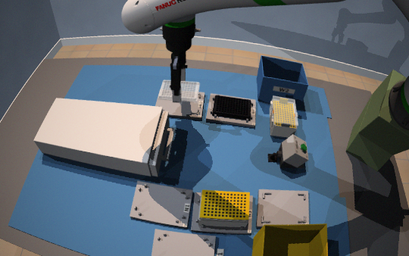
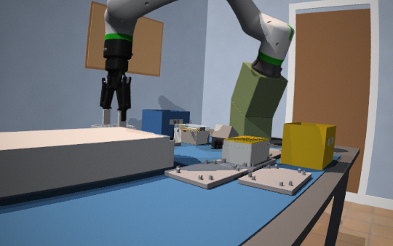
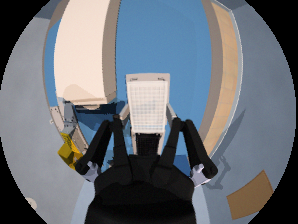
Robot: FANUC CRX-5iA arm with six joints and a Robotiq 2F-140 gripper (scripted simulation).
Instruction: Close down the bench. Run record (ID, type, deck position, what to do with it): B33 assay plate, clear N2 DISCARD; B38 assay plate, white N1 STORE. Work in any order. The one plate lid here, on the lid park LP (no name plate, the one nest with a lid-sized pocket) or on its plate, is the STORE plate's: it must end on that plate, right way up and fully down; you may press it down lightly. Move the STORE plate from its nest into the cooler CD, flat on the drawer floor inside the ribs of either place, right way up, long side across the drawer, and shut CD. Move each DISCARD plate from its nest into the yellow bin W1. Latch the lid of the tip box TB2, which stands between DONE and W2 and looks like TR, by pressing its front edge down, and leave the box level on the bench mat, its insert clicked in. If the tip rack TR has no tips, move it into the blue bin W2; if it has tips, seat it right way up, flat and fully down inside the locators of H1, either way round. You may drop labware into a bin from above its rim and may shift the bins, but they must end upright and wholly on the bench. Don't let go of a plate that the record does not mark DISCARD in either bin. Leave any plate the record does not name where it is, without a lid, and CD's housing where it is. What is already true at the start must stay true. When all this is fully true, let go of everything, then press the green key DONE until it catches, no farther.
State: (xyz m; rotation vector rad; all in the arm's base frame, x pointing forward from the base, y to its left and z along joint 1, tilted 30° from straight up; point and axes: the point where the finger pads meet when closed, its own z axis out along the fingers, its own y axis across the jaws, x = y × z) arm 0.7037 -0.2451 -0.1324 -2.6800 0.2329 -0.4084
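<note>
My gripper is now 14 cm past the tip rack TR, 40 cm to the right of it and 4 cm above it. Also, from my hand: cooler drawer 17 cm ahead, 18 cm to the left, 6 cm below; then clear plate 2 cm below; then black plate 18 cm behind, 2 cm to the left, 7 cm below.
</note>
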